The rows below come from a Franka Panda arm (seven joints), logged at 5 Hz.
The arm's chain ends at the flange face. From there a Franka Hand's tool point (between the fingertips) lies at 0.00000 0.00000 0.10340 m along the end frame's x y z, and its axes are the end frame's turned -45 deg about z.
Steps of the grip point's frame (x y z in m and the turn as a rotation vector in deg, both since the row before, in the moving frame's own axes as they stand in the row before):
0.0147, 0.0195, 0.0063, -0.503, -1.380, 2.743
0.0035, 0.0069, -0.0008, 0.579, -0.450, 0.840
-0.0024, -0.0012, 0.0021, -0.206, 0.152, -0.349
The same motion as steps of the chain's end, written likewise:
0.0254, 0.0010, 0.0063, -1.331, -0.620, 2.743
0.0087, 0.0026, -0.0008, 0.091, -0.728, 0.840
-0.0030, 0.0008, 0.0021, -0.038, 0.253, -0.349

